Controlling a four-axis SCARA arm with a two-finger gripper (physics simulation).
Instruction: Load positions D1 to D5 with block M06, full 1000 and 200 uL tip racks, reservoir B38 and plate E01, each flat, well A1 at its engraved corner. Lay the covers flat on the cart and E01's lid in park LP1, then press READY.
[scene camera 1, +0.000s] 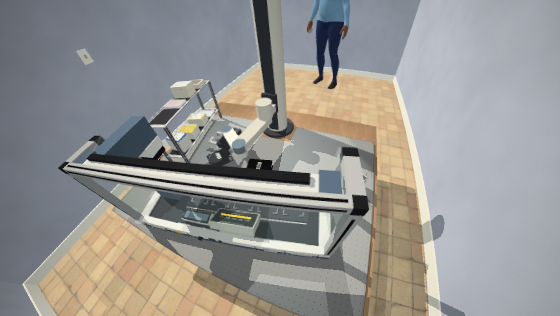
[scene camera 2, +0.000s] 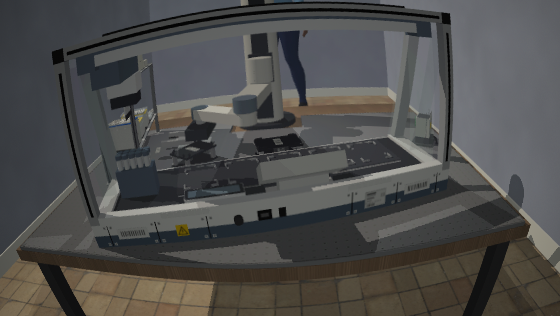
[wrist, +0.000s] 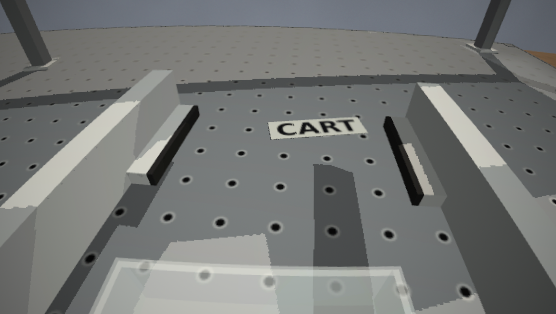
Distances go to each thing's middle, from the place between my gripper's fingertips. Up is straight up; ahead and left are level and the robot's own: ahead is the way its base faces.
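The CART label (wrist: 335, 126) is what I measure from here, and my hand is 50 mm above it. My hand is also 50 mm to the left of the label and 20 mm past it.
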